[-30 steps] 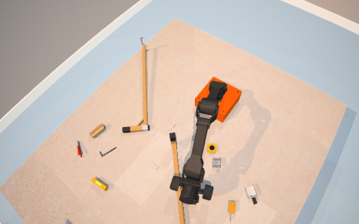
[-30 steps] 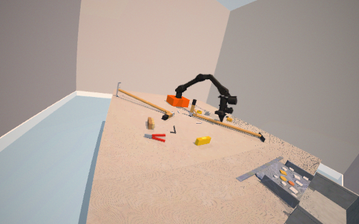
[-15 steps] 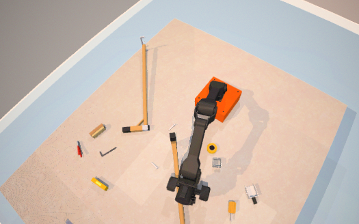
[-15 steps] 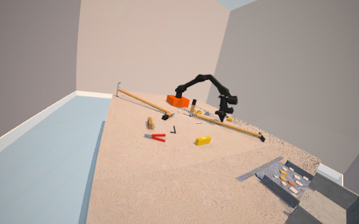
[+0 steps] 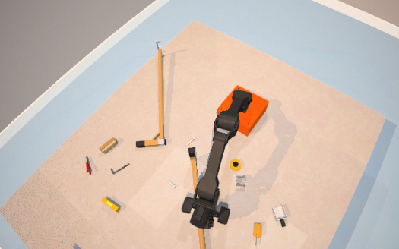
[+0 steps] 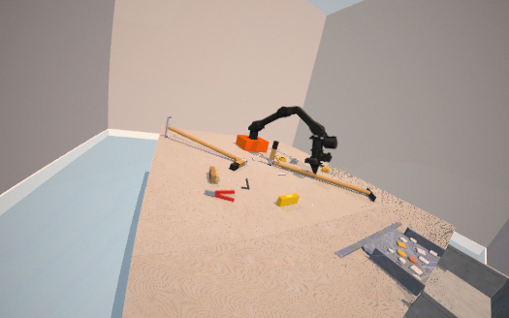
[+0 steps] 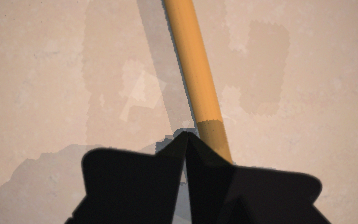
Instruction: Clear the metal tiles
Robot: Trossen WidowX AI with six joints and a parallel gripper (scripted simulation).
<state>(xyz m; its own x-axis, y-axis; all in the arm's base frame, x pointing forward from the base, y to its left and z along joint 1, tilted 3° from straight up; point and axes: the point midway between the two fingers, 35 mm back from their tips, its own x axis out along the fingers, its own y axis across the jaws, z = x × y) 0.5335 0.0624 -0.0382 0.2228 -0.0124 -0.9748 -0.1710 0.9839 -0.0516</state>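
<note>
Right now the long scraper is 30 mm ahead of my gripper tip, 10 mm to the right of it and 40 mm above it. Round my gripper tip: orange screwdriver 40 mm behind, 220 mm to the left; metal box 220 mm behind, 70 mm to the left, 10 mm below; yellow tape roll 280 mm behind, 20 mm to the left, 10 mm below.
</note>
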